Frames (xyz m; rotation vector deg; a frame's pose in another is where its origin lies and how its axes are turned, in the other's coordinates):
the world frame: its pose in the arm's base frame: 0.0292 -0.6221 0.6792 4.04 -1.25 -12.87
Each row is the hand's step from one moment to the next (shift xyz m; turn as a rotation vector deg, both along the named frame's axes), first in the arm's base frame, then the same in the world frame.
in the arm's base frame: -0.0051 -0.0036 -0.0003 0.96 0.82 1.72
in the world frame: -0.0042 -0.0047 0.0001 0.78 1.13 1.63
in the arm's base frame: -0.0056 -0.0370 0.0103 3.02 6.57 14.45
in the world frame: 0.0029 -0.0365 0.0129 1.67 8.10 13.88
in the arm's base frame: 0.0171 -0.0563 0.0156 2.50 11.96 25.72
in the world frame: 0.0295 -0.0498 0.0188 0.12 14.04 24.77
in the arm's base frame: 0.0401 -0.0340 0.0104 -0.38 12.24 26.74
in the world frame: 0.0468 -0.0234 0.0115 -2.74 13.75 25.85
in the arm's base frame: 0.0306 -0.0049 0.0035 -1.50 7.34 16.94
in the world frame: 0.0310 0.0023 0.0029 -2.87 8.03 16.44
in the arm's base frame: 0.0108 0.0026 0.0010 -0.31 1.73 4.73
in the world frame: 0.0100 0.0050 0.0005 -0.62 1.96 4.61
